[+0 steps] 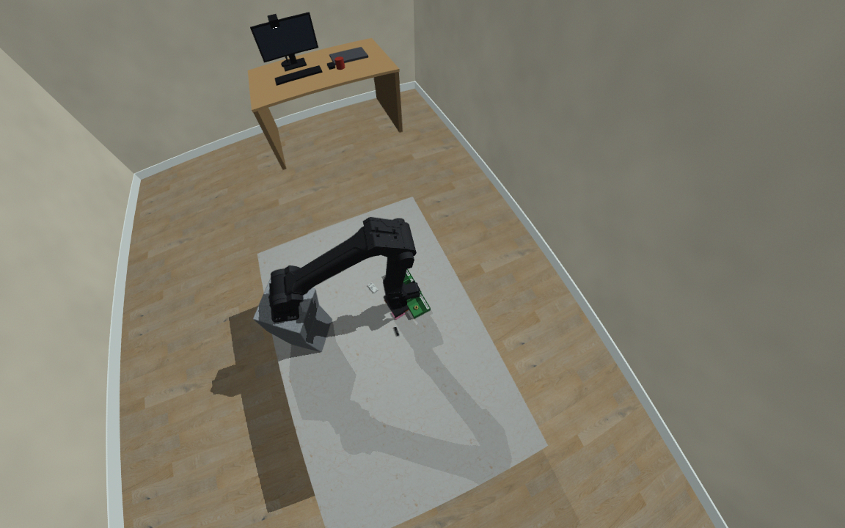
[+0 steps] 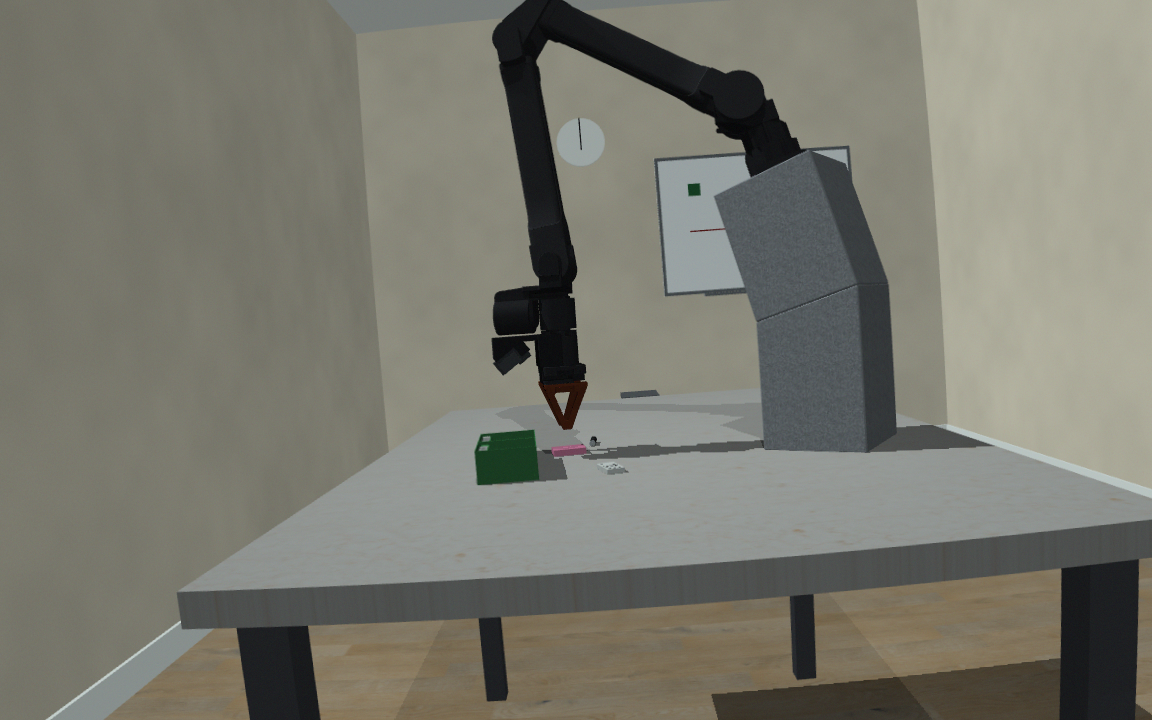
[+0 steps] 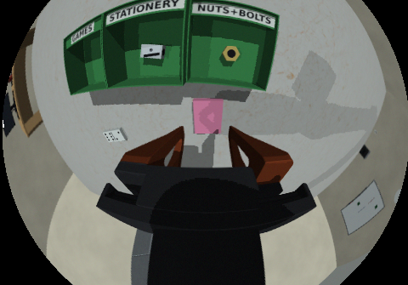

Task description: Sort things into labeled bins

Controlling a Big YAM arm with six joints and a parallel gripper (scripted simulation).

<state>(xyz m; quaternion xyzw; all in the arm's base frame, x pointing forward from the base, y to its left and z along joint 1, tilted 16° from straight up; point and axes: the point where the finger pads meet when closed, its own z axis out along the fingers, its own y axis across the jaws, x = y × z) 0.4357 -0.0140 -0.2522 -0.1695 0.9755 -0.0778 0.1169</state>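
The pink eraser is 50 mm below my hand. The rest, counted from my hand: grey-white piece (60 mm ahead, 80 mm to the left, 40 mm below); then brass nut (80 mm ahead, 40 mm below); then black battery (30 mm behind, 80 mm to the right, 50 mm below).
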